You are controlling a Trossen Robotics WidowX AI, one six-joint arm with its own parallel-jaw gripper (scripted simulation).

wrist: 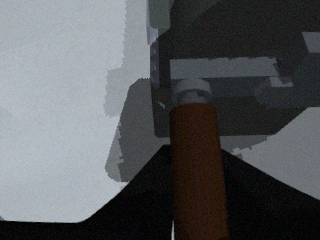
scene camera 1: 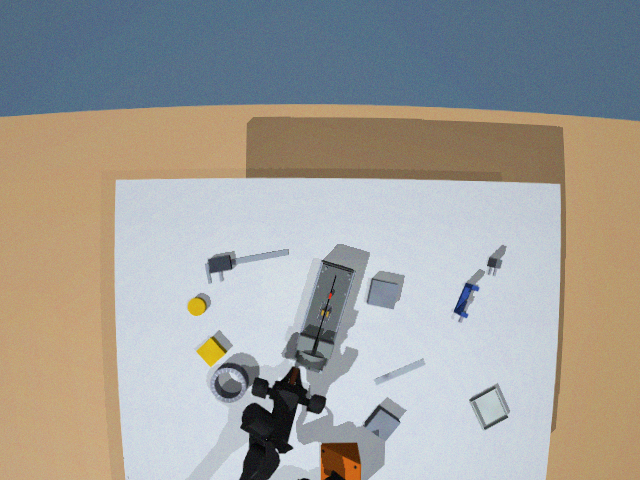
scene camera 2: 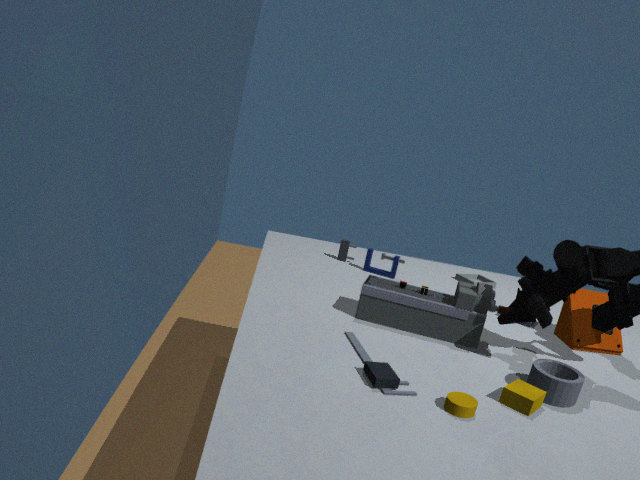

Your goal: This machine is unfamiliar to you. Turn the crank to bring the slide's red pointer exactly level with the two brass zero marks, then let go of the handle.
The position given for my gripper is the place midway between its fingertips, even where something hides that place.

In view: my gripper (scene camera 2: 498,321), a yellow block (scene camera 2: 518,395), a yellow disc (scene camera 2: 459,404), a sliding gauge (scene camera 2: 381,375), a tray (scene camera 1: 488,407) and a grey machine (scene camera 2: 459,319).
The sliding gauge is seen too in scene camera 1 (scene camera 1: 220,264). My gripper shows as well in the wrist view (wrist: 187,154) and in scene camera 1 (scene camera 1: 296,367). The grey machine shows as well in the wrist view (wrist: 172,37) and in scene camera 1 (scene camera 1: 315,344). The wrist view does not show the yellow block: it is out of frame. The wrist view does not show the yellow disc: it is out of frame.
